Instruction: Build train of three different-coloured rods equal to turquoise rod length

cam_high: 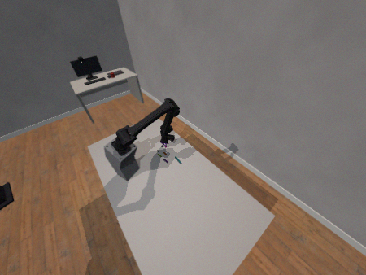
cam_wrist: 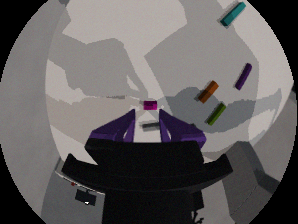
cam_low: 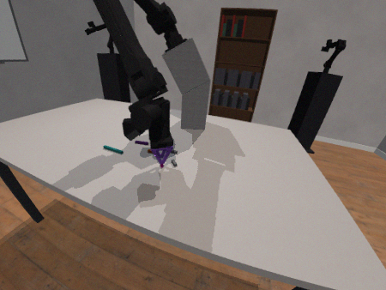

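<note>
The magenta rod lies 3 cm below my hand. From my hand the other things lie so: purple rod (14 cm behind, 13 cm to the right, 3 cm below); lime rod (13 cm behind, 4 cm to the right, 3 cm below); orange rod (8 cm behind, 6 cm to the right, 3 cm below).
</note>
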